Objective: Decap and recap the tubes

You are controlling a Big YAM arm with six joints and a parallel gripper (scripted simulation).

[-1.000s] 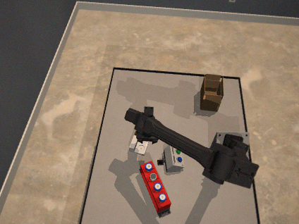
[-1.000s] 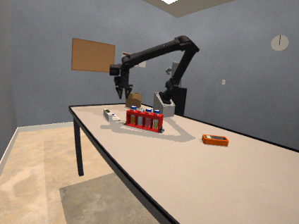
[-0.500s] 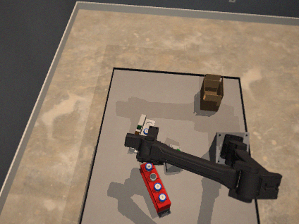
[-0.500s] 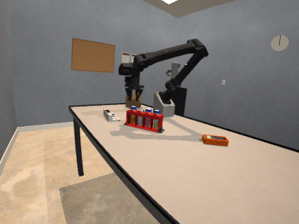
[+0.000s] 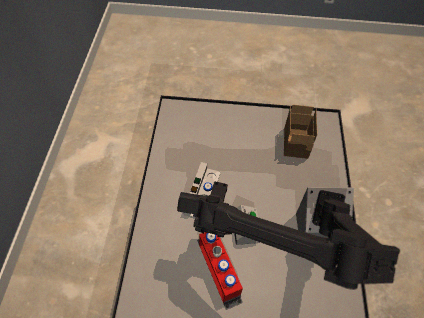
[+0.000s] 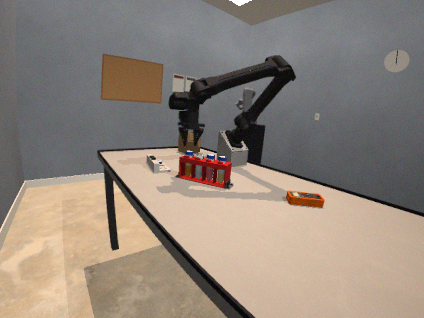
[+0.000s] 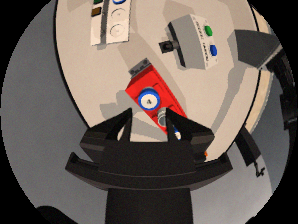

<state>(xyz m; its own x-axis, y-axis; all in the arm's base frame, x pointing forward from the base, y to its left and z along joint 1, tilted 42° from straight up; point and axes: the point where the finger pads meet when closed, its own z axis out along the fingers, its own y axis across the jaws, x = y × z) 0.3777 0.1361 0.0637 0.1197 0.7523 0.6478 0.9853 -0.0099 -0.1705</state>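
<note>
Now: the blue tube cap 40 mm below my hand. From my hand the other things lie so: green key (140 mm behind, 130 mm to the right, 90 mm below); key housing (120 mm behind, 110 mm to the right, 100 mm below); blue key (150 mm behind, 90 mm below, 80 mm to the right).
</note>
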